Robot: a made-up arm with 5 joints. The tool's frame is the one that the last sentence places.
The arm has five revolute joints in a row. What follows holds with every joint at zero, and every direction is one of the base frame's. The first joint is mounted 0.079 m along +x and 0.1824 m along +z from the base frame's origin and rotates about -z. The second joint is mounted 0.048 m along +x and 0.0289 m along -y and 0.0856 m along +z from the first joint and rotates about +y. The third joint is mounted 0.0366 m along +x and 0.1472 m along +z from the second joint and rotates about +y. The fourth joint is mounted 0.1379 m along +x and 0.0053 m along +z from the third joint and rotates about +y. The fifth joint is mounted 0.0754 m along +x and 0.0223 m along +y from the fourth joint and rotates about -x. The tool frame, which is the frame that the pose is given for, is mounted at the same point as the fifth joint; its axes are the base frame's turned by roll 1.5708, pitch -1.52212 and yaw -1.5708 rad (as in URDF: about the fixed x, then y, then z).
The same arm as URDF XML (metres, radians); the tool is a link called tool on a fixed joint. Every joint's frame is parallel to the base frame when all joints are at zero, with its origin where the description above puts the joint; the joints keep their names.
<robot name="arm">
  <joint name="joint 1" type="continuous">
    <parent link="base"/>
    <child link="link1"/>
    <origin xyz="0.079 0 0.1824" rpy="0 0 0"/>
    <axis xyz="0 0 -1"/>
  </joint>
  <joint name="joint 2" type="continuous">
    <parent link="link1"/>
    <child link="link2"/>
    <origin xyz="0.048 -0.0289 0.0856" rpy="0 0 0"/>
    <axis xyz="0 1 0"/>
  </joint>
  <joint name="joint 3" type="continuous">
    <parent link="link2"/>
    <child link="link3"/>
    <origin xyz="0.0366 0 0.1472" rpy="0 0 0"/>
    <axis xyz="0 1 0"/>
  </joint>
  <joint name="joint 4" type="continuous">
    <parent link="link3"/>
    <child link="link4"/>
    <origin xyz="0.1379 0 0.0053" rpy="0 0 0"/>
    <axis xyz="0 1 0"/>
  </joint>
  <joint name="joint 5" type="continuous">
    <parent link="link4"/>
    <child link="link5"/>
    <origin xyz="0.0754 0.0223 0" rpy="0 0 0"/>
    <axis xyz="-1 0 0"/>
  </joint>
  <joint name="tool_joint" type="fixed">
    <parent link="link5"/>
    <child link="tool"/>
    <origin xyz="0 0 0" rpy="1.5708 -1.5221 -1.5708"/>
  </joint>
  <link name="base"/>
  <link name="link1"/>
  <link name="link2"/>
  <link name="link3"/>
  <link name="link4"/>
  <link name="link5"/>
  <link name="tool"/>
</robot>

